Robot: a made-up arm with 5 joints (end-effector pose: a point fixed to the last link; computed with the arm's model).
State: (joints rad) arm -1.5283 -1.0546 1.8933 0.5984 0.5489
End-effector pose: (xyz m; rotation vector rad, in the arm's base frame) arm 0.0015 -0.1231 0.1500 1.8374 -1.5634 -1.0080
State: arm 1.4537 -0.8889 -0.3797 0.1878 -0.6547
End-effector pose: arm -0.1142 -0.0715 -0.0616 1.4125 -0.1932 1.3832
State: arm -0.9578 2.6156 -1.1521 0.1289 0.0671
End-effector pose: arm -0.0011 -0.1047 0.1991 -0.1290 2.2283 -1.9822
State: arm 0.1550 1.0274 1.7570 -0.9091 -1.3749
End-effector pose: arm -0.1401 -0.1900 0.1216 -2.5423 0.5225 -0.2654
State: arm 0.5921 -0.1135 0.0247 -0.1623 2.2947
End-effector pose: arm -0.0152 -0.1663 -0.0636 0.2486 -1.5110 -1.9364
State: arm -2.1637 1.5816 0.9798 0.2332 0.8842
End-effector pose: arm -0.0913 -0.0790 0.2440 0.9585 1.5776 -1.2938
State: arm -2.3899 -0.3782 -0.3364 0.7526 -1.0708
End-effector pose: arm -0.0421 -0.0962 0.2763 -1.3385 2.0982 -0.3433
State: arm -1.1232 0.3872 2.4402 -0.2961 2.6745
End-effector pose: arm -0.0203 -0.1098 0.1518 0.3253 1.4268 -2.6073
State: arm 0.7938 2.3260 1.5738 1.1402 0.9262
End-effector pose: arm -0.1176 -0.1269 -0.0098 -0.8771 -0.2399 -2.2443
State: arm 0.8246 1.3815 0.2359 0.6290 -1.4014
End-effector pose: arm -0.0612 -0.2638 0.0097 -0.4312 -0.1544 0.7458
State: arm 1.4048 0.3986 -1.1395 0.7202 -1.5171
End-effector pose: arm 0.0354 -0.0472 -0.0034 0.7681 -1.5766 1.6994
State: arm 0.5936 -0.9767 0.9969 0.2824 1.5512
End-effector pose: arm -0.0583 -0.2442 -0.0225 -0.3742 -0.8435 0.3435
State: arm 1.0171 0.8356 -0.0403 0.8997 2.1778
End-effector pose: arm 0.0097 -0.1335 -0.0401 0.3698 -1.1091 -1.9868
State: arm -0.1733 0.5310 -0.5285 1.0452 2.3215
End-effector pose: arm 0.0024 -0.2337 -0.0042 -0.0404 -1.4367 -1.1346
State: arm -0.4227 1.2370 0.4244 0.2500 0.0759
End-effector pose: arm -0.0669 -0.3018 0.1367 -1.6333 -1.4395 0.2108
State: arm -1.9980 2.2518 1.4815 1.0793 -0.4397
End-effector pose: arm -0.1631 -0.1718 0.1730 -2.5357 -1.5407 -0.4084
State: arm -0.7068 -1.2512 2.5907 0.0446 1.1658
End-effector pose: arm 0.0191 -0.1648 0.1000 -1.0838 0.1663 2.7522
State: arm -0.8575 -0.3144 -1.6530 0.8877 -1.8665
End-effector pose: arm -0.0304 -0.2734 0.0122 0.6413 0.7739 2.2601
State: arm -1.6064 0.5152 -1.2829 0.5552 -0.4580
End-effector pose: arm 0.0098 -0.2703 0.1840 -0.9296 0.2556 1.4404
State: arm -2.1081 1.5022 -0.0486 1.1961 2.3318
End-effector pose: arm 0.0187 -0.1010 0.2112 -0.4715 -2.4655 1.3817
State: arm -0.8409 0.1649 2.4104 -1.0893 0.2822
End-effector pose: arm -0.0477 -0.0997 0.1768 1.5495 0.1146 -1.9010
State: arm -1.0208 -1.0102 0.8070 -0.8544 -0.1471
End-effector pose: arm -0.0498 -0.2629 0.2278 -1.6698 0.3270 1.4942
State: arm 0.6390 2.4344 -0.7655 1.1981 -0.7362
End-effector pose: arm -0.0502 -0.2901 0.0820 -1.0403 -1.4277 0.5373
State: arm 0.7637 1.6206 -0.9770 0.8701 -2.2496
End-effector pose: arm 0.0347 -0.2259 0.0927 -1.2421 -0.4129 1.8148
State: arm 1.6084 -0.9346 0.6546 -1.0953 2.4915
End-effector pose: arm -0.0239 -0.0413 -0.0080 1.1635 -0.7849 -2.5649
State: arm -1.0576 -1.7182 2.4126 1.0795 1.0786
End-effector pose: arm -0.0082 -0.1661 0.0874 1.3638 -1.2255 -1.9919
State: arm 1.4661 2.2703 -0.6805 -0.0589 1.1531
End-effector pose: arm 0.0199 -0.2170 0.0427 -0.4232 1.5136 1.7290
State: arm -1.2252 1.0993 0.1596 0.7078 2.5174
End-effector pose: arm 0.0204 -0.2125 0.2073 -0.0053 -2.9676 0.1769
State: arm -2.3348 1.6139 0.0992 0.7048 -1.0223
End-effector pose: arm -0.0655 -0.0178 0.2015 2.5060 -0.5086 -0.7911
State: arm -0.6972 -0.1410 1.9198 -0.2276 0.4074
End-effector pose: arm -0.0495 -0.1568 0.1998 2.5605 0.1546 -1.7243
